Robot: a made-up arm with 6 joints.
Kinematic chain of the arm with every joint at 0, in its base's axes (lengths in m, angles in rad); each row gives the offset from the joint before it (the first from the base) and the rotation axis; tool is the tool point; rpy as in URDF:
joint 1: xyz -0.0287 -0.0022 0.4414 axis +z
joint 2: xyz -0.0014 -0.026 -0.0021 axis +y
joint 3: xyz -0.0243 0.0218 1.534 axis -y
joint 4: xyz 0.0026 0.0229 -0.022 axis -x
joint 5: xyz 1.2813 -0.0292 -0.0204 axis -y
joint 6: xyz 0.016 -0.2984 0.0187 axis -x
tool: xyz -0.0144 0.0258 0.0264 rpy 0 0 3.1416
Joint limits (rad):
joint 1: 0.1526..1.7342
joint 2: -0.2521..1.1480
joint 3: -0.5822..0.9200
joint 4: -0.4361..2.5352
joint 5: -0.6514..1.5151
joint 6: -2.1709..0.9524
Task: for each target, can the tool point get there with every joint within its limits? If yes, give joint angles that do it. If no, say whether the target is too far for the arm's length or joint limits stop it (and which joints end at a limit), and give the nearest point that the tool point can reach.
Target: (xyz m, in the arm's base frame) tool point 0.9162 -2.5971 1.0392
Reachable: no: joint limits stop it (at a limit: joint 1, joint 3, joint 5, joint 6) | nearest point 0.8470 -0.2117 1.3655 | short by 2.409 m
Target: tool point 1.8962 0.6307 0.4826
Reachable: yes | joints 0.4018 0.8560 -0.1620 0.8311 -0.1879 -0.4330
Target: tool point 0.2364 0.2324 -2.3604
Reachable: no: joint limits stop it (at a limit: joint 2, joint 3, joint 4, joint 5) | nearest point 0.7798 0.7132 -0.1892 | short by 2.289 m
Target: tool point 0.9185 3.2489 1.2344
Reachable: no: too far | nearest point 0.7384 2.6307 1.1125 | short by 0.655 m
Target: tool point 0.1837 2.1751 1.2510
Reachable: yes | joints 1.5173 0.7074 0.1938 1.2004 1.2156 -0.4251
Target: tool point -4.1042 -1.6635 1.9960
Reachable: no: too far | nearest point -0.3330 -0.1263 3.1472 | short by 4.232 m
